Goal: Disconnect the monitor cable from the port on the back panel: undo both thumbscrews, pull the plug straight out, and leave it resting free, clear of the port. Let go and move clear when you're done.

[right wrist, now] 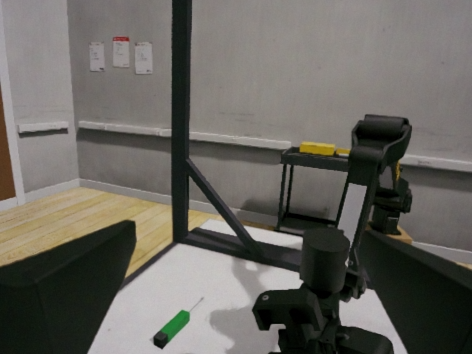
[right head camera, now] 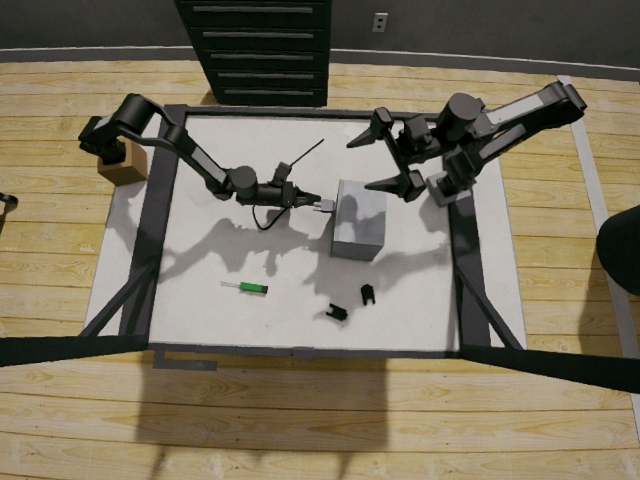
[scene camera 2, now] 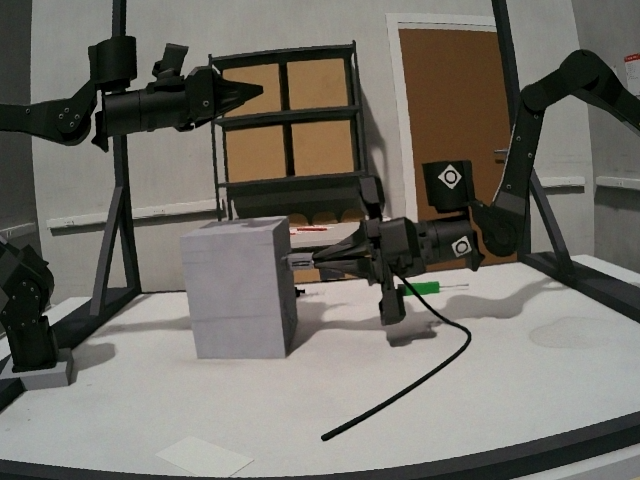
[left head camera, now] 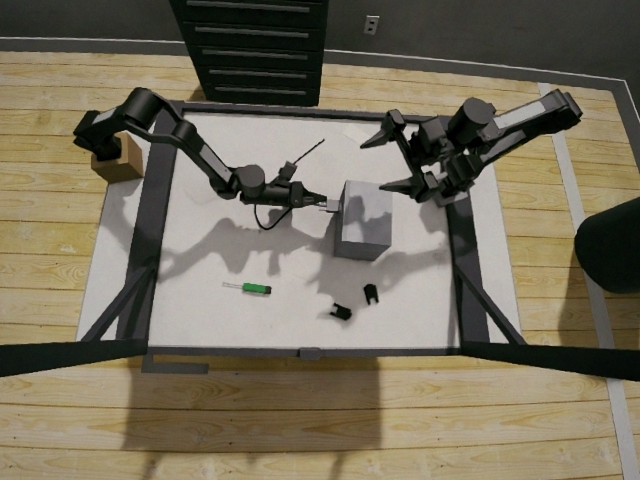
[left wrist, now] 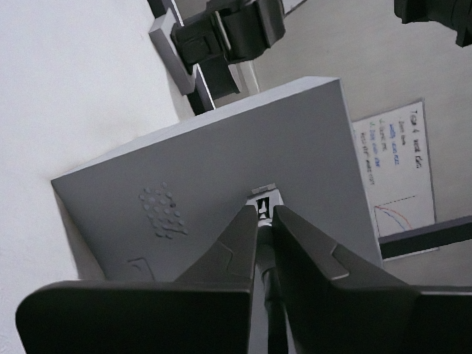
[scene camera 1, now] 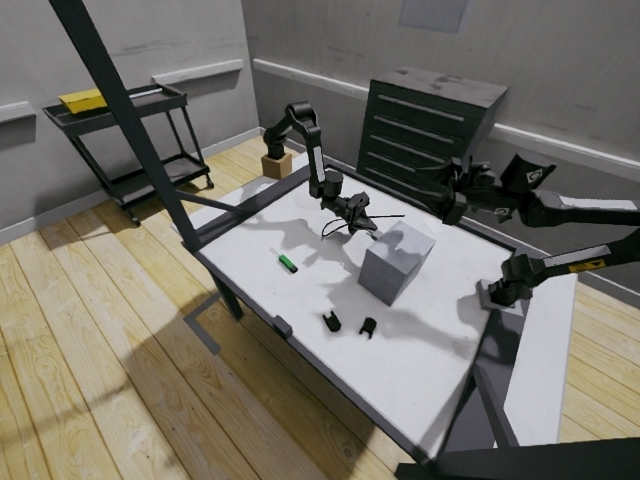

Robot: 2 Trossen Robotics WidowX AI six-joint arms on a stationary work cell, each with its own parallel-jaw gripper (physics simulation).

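Places are measured from the left arm's base along level axes (x ahead, y left, z up), in metres.
Pixels of known places: left gripper, fingertip midpoint: (right head camera: 321,198) (scene camera 2: 313,262) (left head camera: 326,198) (left wrist: 263,216) (scene camera 1: 377,229); right gripper, fingertip midpoint: (right wrist: 250,236) (right head camera: 355,166) (scene camera 2: 253,95) (left head camera: 369,167) (scene camera 1: 413,180); left arm's base, origin of the base link: (right wrist: 384,228) (right head camera: 114,153) (left head camera: 109,149) (scene camera 1: 276,155); right arm's base, origin of the base link: (right head camera: 449,185) (scene camera 2: 36,362) (left head camera: 447,187) (left wrist: 181,49) (scene camera 1: 501,296).
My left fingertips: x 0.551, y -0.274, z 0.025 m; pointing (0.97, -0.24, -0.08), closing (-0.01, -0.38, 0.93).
Note:
Ahead of a thing's pixels: the offset from my left fingertips to its top centre.
The grey box @(dx +0.080, dy -0.073, dz +0.048 m) (left head camera: 368,227) (right head camera: 360,227) (scene camera 1: 395,253) (scene camera 2: 235,289) (left wrist: 300,150) stands on the table. The light grey plug @(dx -0.005, dy -0.019, dz +0.006 m) (left head camera: 332,206) (right head camera: 327,205) (scene camera 2: 300,261) sits at the port on its side facing my left arm. The black cable (left head camera: 266,228) (scene camera 2: 467,335) loops down beneath my left gripper. My left gripper (left head camera: 325,198) (right head camera: 318,198) (scene camera 2: 314,258) (left wrist: 263,216) is level behind the plug, fingertips closed around a thumbscrew on its rear; the fingers partly hide the screws. My right gripper (left head camera: 371,166) (right head camera: 357,165) (right wrist: 250,236) is open and empty, high above the box's far side.
A green screwdriver @(dx -0.251, dy -0.165, dz -0.097 m) (left head camera: 255,288) (right head camera: 253,287) (scene camera 1: 287,263) (right wrist: 175,325) and two small black forked pieces @(dx -0.017, dy -0.288, dz -0.099 m) (left head camera: 341,311) @(dx +0.077, dy -0.258, dz -0.099 m) (left head camera: 371,293) lie on the table, toward the bottom in the head views. The dark table frame (left head camera: 305,351) borders the top. A drawer cabinet (left head camera: 258,64) (scene camera 1: 413,129) stands behind.

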